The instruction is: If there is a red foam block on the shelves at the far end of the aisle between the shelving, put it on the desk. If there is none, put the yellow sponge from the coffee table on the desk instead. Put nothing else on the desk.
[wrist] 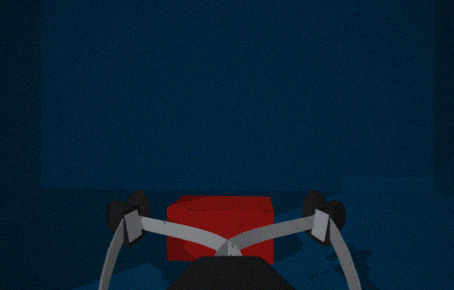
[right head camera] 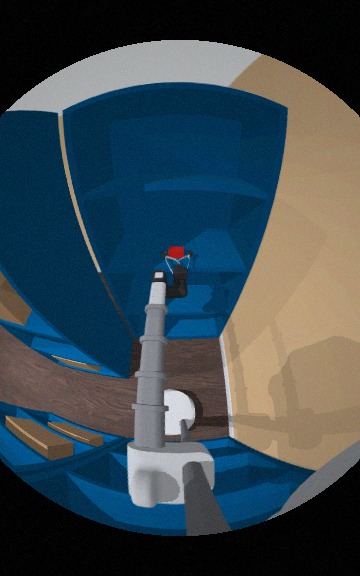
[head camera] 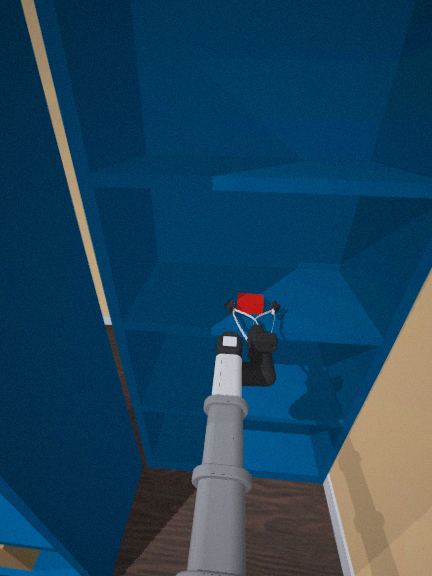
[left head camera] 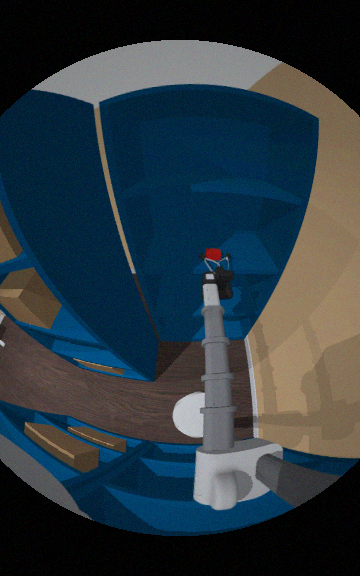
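Pixels of known places: gripper, fingertip midpoint: [wrist: 226, 208] [right head camera: 176, 251] [head camera: 251, 302] [left head camera: 213, 253]; robot's base at its link origin: [right head camera: 170, 411] [left head camera: 197, 413].
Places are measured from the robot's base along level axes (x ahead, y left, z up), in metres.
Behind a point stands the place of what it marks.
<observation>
A red foam block [head camera: 250, 299] {x 0.867, y -0.063, z 1.008 m} [left head camera: 213, 252] {x 0.857, y -0.065, z 1.008 m} [right head camera: 176, 250] {x 0.857, y -0.068, z 1.008 m} [wrist: 200, 206] {x 0.853, y -0.045, z 1.008 m} sits on a middle shelf of the blue shelf unit [head camera: 320, 187] {x 0.759, y -0.188, z 1.403 m} at the aisle's far end. My gripper [head camera: 252, 305] {x 0.850, y -0.067, z 1.008 m} [left head camera: 215, 257] {x 0.850, y -0.067, z 1.008 m} [right head camera: 176, 254] {x 0.850, y -0.067, z 1.008 m} [wrist: 226, 208] {x 0.850, y -0.067, z 1.008 m} is open inside that shelf bay. In the wrist view the block lies between the two fingertips, with a gap on each side, and the finger linkage and black gripper body hide part of its front. How deep it stands between the fingers is hard to tell. The desk, coffee table and yellow sponge do not show.
A tan wall [head camera: 395, 400] {x 0.664, y -0.531, z 0.795 m} [left head camera: 325, 280] {x 0.464, y -0.531, z 1.169 m} rises close on the right. A tall blue panel [head camera: 50, 350] {x 0.517, y 0.421, z 1.064 m} [left head camera: 65, 225] {x 0.441, y 0.421, z 1.419 m} stands on the left. Blue side shelves hold cardboard boxes [left head camera: 30, 295] [right head camera: 37, 440]. A white disc [left head camera: 187, 415] {x -0.006, y 0.084, z 0.187 m} shows low beside the arm, above the dark floor [left head camera: 100, 395] {x 0.048, y 0.966, z -0.028 m}.
</observation>
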